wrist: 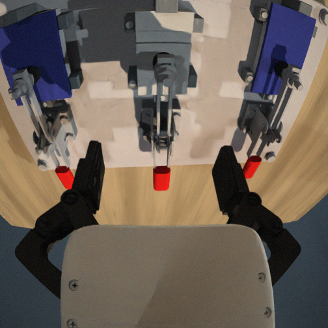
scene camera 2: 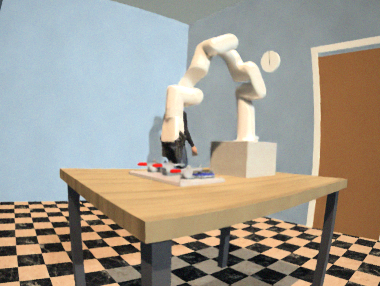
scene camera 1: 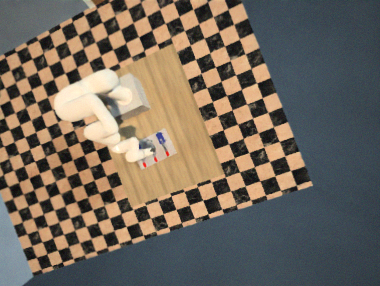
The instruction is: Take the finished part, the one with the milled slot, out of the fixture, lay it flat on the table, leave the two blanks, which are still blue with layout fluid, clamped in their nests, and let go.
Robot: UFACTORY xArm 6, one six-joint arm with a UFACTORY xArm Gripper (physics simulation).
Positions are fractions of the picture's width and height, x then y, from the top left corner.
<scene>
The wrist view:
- my gripper: 0.49,0.48
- blue blank: 0.87,0.12
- finished part: 0.47,0.10
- fixture plate: 0.32,0.33
</scene>
